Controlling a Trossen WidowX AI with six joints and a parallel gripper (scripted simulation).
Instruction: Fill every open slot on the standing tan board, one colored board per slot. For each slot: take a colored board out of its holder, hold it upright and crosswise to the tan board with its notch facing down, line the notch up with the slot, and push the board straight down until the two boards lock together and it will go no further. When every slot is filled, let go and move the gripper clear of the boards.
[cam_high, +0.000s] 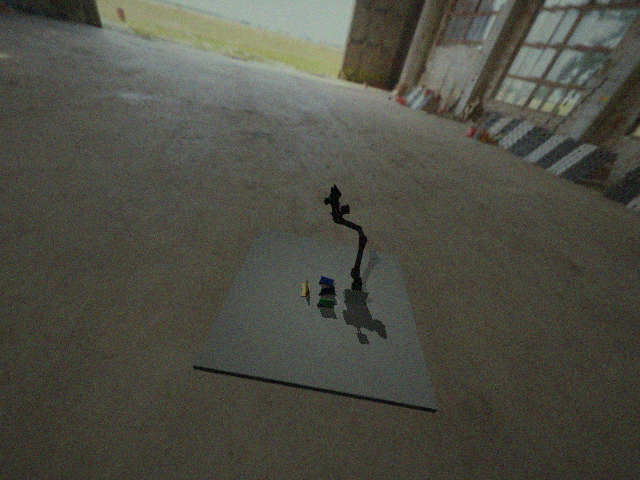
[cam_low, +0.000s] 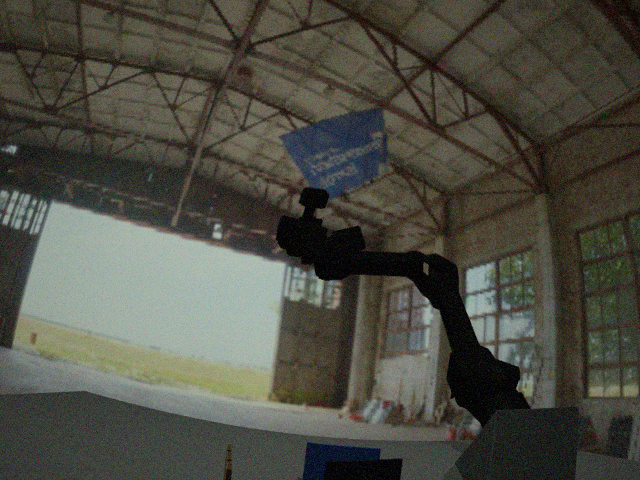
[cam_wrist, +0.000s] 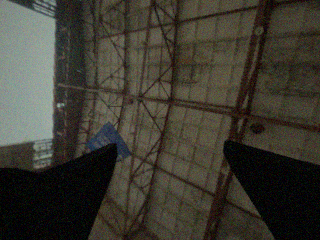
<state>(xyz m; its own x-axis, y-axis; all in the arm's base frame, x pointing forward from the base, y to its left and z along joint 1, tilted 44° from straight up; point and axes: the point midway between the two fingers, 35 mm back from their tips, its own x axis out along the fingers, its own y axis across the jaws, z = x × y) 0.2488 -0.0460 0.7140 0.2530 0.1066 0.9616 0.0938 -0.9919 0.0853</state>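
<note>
Right now the blue board is 57 cm below my gripper tip, 44 cm to the left of it and 8 cm behind it. From my gripper tip the other things lie so: green board: 65 cm to the left, 57 cm below, 7 cm behind; tan board: 57 cm below, 53 cm to the left, 7 cm ahead; dark flat piece: 57 cm below, 54 cm to the left, 8 cm behind.
</note>
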